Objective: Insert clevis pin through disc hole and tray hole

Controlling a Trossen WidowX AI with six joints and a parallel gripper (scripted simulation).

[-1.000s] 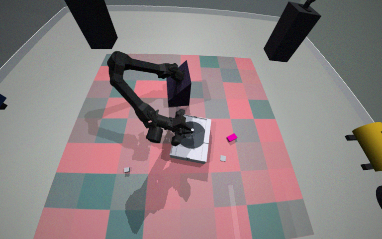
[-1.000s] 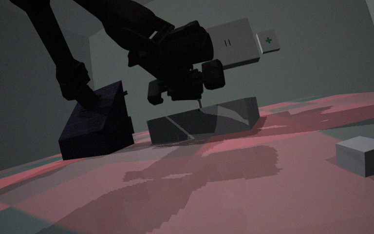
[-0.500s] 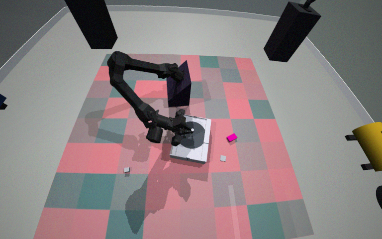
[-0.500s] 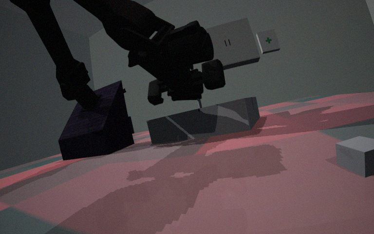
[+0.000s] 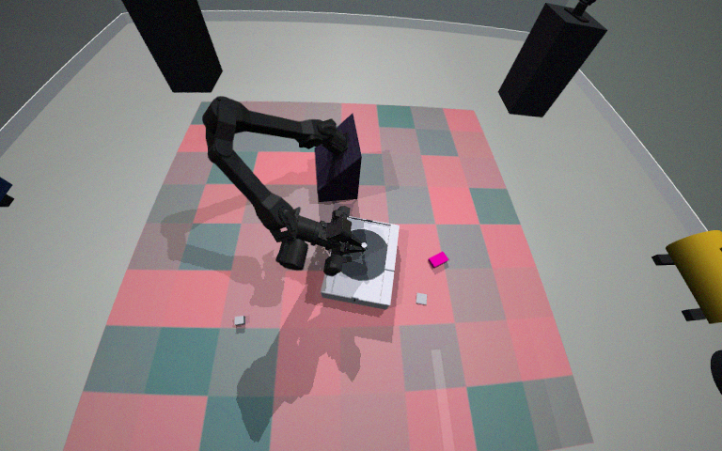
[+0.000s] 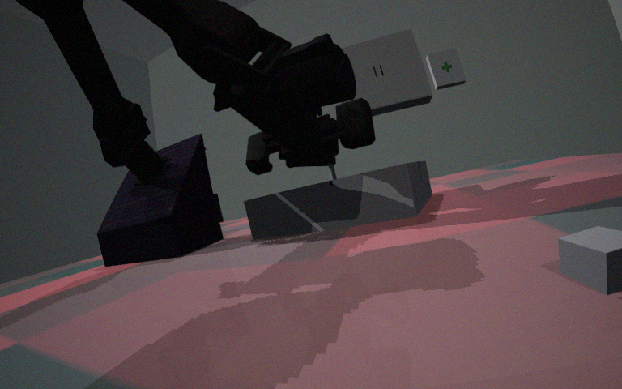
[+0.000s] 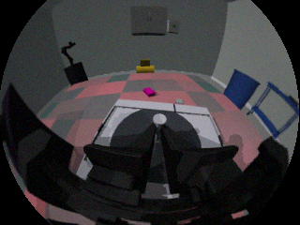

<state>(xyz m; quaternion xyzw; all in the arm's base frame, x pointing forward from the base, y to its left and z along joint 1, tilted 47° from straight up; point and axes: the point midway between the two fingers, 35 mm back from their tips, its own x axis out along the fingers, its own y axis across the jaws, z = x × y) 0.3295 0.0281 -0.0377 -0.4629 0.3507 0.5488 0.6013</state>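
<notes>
The steel clevis pin is 10 mm below my gripper tip. Also, from my gripper tip: dark aluminium disc: 10 mm to the right, 30 mm below; grey cube: 190 mm ahead, 340 mm to the right, 80 mm below; steel tray: 10 mm ahead, 50 mm below.
</notes>
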